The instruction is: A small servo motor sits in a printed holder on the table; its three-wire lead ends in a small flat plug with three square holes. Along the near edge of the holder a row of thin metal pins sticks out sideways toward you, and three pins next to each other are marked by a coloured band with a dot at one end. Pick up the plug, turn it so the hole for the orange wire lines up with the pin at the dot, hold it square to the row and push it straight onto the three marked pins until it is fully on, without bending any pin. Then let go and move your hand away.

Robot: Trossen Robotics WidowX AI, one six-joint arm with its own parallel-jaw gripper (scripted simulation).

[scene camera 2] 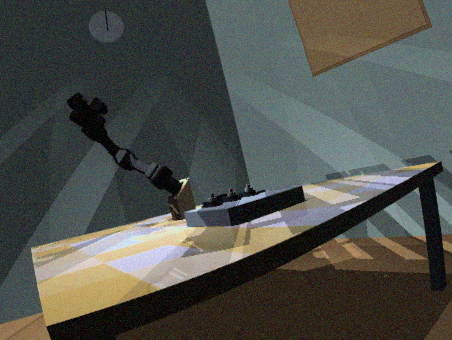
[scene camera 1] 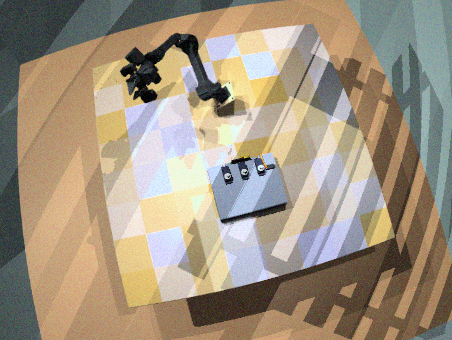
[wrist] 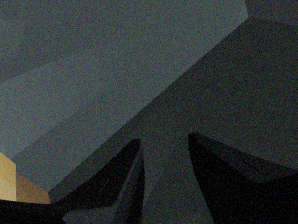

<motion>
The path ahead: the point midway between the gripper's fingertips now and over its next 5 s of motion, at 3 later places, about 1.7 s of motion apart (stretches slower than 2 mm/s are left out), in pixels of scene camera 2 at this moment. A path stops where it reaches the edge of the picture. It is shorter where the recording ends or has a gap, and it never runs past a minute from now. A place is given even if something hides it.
My gripper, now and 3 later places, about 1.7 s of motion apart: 80, 98; 108, 96; 155, 99; 237, 143
</motion>
